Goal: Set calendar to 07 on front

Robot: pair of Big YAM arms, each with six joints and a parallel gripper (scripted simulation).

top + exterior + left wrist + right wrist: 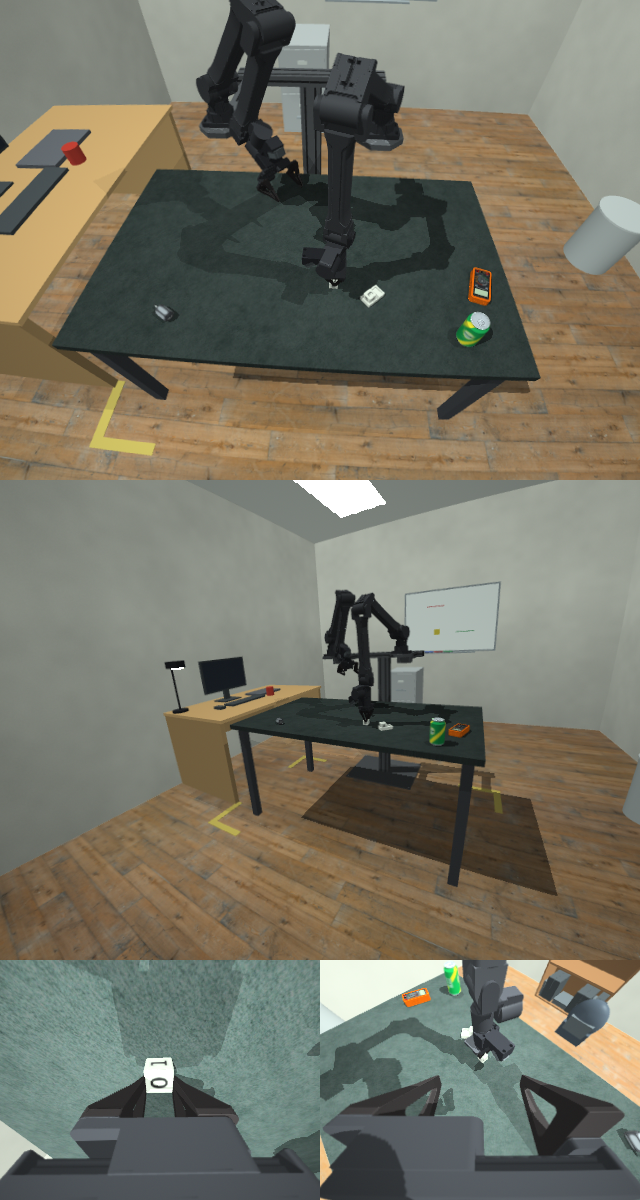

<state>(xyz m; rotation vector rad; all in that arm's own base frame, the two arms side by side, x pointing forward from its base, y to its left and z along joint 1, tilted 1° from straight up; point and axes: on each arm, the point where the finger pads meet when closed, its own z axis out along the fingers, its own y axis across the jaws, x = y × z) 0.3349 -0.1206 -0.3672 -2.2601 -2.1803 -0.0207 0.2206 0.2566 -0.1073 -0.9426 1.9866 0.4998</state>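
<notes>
Right now my left hand is 10 mm above the white number cube.
</notes>
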